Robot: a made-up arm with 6 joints.
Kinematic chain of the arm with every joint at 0, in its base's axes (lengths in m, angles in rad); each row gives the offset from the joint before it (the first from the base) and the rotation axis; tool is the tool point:
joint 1: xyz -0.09 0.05 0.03 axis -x
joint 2: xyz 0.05 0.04 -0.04 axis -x
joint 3: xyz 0 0 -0.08 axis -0.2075 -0.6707 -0.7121
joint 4: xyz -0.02 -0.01 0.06 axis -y
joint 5: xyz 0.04 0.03 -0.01 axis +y
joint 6: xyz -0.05 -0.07 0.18 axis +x
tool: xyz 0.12 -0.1 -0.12
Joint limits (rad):
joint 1: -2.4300..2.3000
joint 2: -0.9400..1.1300
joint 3: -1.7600..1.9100
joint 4: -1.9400..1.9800
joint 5: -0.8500..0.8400
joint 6: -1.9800..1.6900
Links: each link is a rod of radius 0.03 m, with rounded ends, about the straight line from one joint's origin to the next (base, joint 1, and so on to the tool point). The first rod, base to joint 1, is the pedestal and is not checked.
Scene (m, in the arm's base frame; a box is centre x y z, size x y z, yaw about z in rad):
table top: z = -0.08
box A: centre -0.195 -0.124 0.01 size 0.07 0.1 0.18 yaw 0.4
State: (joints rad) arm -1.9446 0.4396 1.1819 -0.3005 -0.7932 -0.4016
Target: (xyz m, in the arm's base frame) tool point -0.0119 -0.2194 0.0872
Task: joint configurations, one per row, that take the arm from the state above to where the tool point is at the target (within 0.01 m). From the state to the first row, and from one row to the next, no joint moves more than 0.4 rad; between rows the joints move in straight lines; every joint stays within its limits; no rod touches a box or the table.
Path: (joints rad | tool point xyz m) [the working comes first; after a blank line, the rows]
Joints at the target: -1.9758 1.1060 0.3196 -0.4025 -0.2021 -1.4076
Straight joint move there: touches box A.

1: -2.0091 0.3681 1.2937 0.0796 -0.8027 -0.5876 | -0.3131 0.0836 0.0931
2: -2.0735 0.2965 1.4054 0.4597 -0.8121 -0.7737 | -0.3304 0.1523 0.1719
3: -2.1380 0.2250 1.5172 0.8398 -0.8216 -0.9597 | -0.3024 0.2250 0.2467
4: -2.2024 0.1534 1.6289 1.2198 -0.8311 -1.1457 | -0.2369 0.2878 0.2968
5: -2.2669 0.0819 1.7407 1.5999 -0.8405 -1.3317 | -0.1560 0.3331 0.3062
6: -2.3314 0.0103 1.8524 1.9800 -0.8500 -1.5178 | -0.0885 0.3586 0.2715
7: -2.2134 0.1969 1.6499 1.6033 -0.7812 -1.4742 | -0.1624 0.3700 0.2700
8: -2.0955 0.3836 1.4473 1.2267 -0.7125 -1.4307 | -0.2694 0.3415 0.2272
9: -1.9776 0.5702 1.2448 0.8500 -0.6437 -1.3872 | -0.3584 0.2495 0.1653
10: -1.8596 0.7568 1.0423 0.4733 -0.5750 -1.3437 | -0.3837 0.1060 0.1286
11: -1.7417 0.9434 0.8397 0.0967 -0.5062 -1.3002 | -0.3246 -0.0374 0.1432
12: -1.6238 1.1300 0.6372 -0.2800 -0.4375 -1.2567 | -0.1950 -0.1240 0.1896
13: -1.9758 1.1060 0.3196 -0.4025 -0.2021 -1.4076 | -0.0119 -0.2194 0.0872

